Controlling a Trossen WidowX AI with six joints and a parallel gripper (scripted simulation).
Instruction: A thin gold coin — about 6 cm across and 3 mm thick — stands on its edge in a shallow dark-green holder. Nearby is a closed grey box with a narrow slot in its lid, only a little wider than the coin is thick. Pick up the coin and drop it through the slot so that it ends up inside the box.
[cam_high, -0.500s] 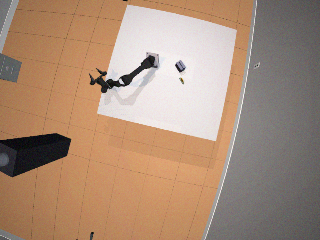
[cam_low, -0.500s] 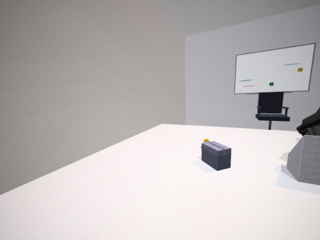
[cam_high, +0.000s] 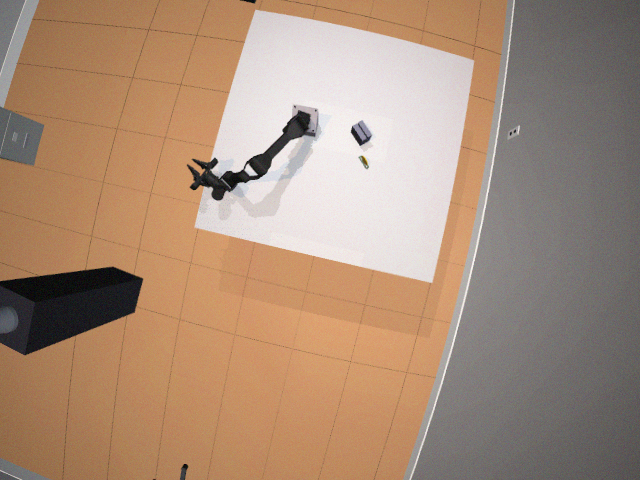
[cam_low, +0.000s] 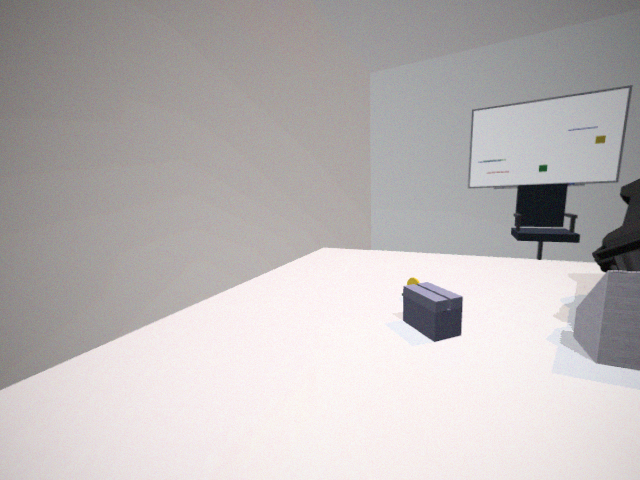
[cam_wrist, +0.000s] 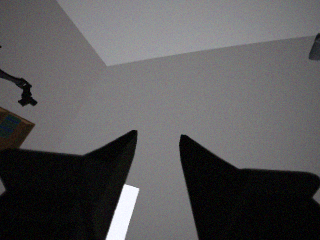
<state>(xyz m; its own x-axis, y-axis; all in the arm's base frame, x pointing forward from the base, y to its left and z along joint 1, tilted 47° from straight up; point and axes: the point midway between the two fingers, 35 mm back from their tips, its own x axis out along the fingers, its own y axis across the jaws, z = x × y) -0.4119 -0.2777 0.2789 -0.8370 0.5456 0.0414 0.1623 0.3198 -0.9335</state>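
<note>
The coin is 790 mm ahead of my gripper tip, 300 mm to the left of it and 130 mm below it.
</note>
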